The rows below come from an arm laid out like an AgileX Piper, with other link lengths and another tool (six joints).
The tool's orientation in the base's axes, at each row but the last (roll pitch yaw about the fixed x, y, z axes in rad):
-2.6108, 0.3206, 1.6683
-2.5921, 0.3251, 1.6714
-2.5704, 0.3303, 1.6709
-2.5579, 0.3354, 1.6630
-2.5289, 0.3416, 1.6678
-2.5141, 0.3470, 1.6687
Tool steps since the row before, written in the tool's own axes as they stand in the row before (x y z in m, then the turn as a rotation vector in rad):
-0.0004, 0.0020, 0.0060, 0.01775, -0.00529, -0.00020
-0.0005, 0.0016, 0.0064, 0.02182, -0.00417, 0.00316
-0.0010, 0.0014, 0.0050, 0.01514, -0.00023, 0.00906
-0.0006, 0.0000, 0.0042, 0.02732, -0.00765, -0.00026
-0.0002, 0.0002, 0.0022, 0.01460, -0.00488, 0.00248
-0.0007, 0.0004, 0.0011, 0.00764, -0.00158, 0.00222
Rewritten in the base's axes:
-0.0011, -0.0024, -0.0057, -0.00617, 0.01723, -0.00289
-0.0017, -0.0027, -0.0058, -0.00724, 0.01989, -0.00746
-0.0013, -0.0027, -0.0044, -0.00625, 0.01132, -0.01200
-0.0021, -0.0019, -0.0031, -0.00872, 0.02657, -0.00481
-0.0010, -0.0009, -0.0017, -0.00675, 0.01343, -0.00416
-0.0002, -0.0011, -0.0008, -0.00324, 0.00660, -0.00342

